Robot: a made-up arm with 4 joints. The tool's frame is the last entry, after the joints.
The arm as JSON. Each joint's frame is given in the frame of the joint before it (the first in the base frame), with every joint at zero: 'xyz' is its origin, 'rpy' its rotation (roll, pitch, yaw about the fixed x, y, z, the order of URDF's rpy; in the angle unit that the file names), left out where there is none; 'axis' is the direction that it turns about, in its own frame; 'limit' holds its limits. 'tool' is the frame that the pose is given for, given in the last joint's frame.
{
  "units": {
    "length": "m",
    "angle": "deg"
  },
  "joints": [
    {
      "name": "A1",
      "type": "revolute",
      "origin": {
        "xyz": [
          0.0,
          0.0,
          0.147
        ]
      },
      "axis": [
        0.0,
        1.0,
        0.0
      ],
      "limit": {
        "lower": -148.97,
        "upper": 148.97
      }
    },
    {
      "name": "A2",
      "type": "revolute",
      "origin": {
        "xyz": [
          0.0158,
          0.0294,
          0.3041
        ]
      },
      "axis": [
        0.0,
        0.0,
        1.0
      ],
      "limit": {
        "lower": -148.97,
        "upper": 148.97
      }
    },
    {
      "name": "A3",
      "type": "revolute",
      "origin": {
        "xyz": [
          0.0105,
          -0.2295,
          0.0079
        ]
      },
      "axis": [
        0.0,
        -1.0,
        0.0
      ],
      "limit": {
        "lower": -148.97,
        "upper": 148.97
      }
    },
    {
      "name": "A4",
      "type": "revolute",
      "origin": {
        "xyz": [
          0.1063,
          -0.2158,
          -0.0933
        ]
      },
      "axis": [
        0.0,
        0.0,
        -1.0
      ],
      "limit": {
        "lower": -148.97,
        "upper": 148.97
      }
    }
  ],
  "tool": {
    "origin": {
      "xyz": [
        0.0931,
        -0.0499,
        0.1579
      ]
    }
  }
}
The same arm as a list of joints. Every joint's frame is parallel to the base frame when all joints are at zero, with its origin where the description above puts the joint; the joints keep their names.
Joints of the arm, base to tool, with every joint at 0 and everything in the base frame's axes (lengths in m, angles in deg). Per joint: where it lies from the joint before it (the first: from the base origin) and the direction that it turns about. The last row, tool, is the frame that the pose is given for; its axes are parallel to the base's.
A1: axis +y origin 0 0 0.147
A2: axis +z origin 0.0158 0.0294 0.3041
A3: axis -y origin 0.0105 -0.2295 0.0079
A4: axis -z origin 0.1063 -0.2158 -0.0933
tool: origin 0.0931 -0.0499 0.1579
Joint limits (deg, base to tool): -148.97..148.97 -148.97..148.97 -148.97..148.97 -148.97..148.97

